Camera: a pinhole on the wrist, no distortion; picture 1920 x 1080 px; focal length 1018.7 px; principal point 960.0 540.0 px. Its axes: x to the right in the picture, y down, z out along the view. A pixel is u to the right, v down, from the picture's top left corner.
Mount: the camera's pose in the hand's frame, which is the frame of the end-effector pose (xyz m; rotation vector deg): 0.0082 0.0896 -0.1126 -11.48 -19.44 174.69
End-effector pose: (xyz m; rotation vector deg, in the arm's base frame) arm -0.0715 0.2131 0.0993 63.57 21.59 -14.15
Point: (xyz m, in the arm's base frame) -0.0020 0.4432 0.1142
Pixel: behind the camera
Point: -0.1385 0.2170 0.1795
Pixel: 1519.7 695.0
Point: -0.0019 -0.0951 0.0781
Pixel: 642.0 820.9
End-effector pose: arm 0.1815 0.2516 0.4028 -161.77 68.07 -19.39
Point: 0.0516 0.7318 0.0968
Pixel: 1840.0 1020.7
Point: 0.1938 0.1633 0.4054
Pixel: 226.2 600.6
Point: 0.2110 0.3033 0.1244
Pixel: 1004.0 594.8
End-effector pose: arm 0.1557 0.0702 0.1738 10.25 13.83 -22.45
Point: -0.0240 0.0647 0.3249
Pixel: 1575.2 926.0
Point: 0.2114 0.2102 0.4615
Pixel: 1096.8 38.0
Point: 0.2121 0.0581 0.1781
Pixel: 459.0 868.9
